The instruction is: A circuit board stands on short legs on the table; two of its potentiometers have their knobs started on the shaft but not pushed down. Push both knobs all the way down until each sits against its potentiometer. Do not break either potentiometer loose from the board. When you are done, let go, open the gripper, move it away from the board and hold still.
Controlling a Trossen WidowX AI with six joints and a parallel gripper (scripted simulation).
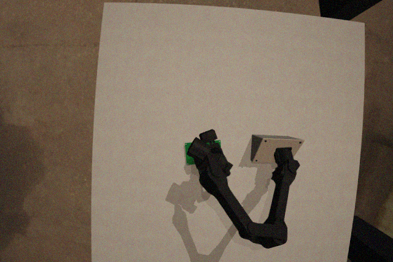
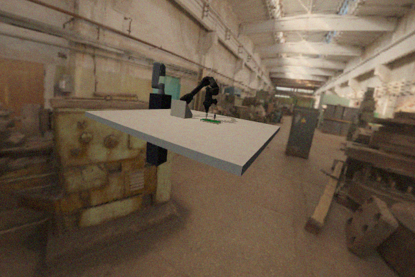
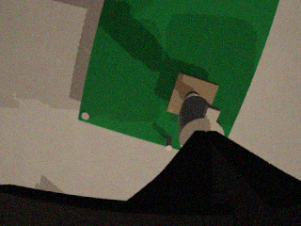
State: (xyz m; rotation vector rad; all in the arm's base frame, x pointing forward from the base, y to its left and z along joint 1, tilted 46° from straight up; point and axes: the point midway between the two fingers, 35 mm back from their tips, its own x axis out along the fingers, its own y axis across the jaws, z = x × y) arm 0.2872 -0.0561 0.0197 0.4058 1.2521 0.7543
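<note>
The knob is 20 mm below my gripper tip.
</note>
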